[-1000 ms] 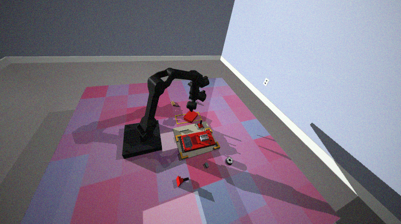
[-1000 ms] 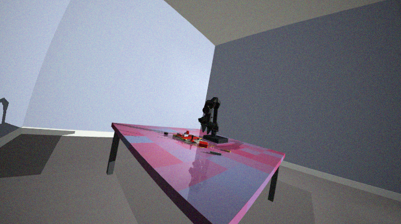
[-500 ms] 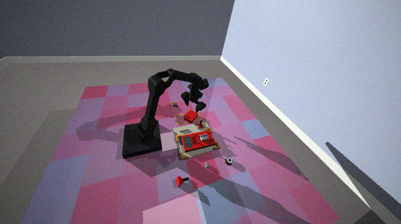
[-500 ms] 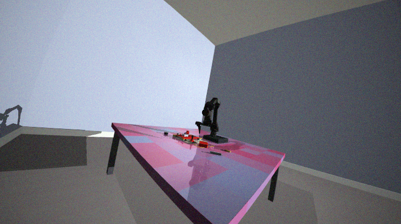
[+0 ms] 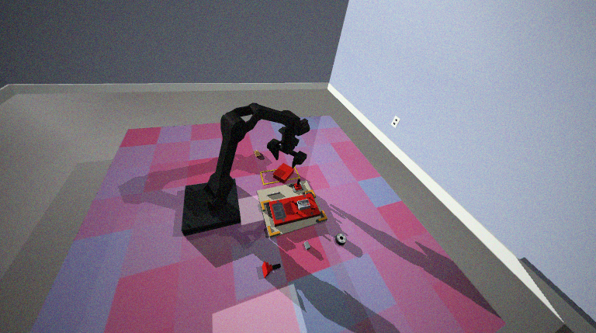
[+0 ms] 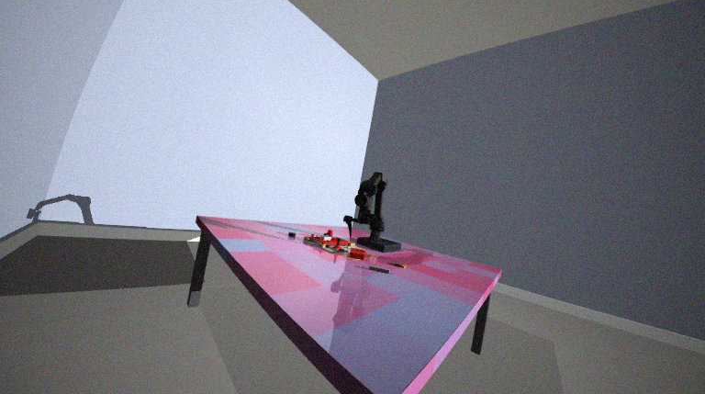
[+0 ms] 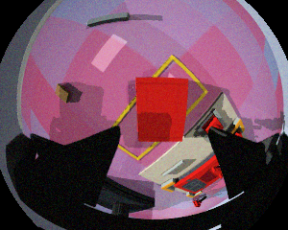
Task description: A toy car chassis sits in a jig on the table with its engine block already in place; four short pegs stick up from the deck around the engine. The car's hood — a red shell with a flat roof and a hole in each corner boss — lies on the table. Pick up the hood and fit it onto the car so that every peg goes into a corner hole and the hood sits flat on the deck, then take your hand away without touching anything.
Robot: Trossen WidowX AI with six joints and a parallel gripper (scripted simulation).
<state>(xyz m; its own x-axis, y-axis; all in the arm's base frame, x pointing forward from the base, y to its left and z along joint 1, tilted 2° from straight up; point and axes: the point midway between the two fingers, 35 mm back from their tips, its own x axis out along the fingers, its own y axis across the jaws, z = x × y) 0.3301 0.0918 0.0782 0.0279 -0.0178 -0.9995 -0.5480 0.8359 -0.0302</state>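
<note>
Now: gripper tip 6 cm above the red hood. Also, from my gripper tip: round grey wheel (8 cm ahead, 39 cm to the right, 7 cm below).
</note>
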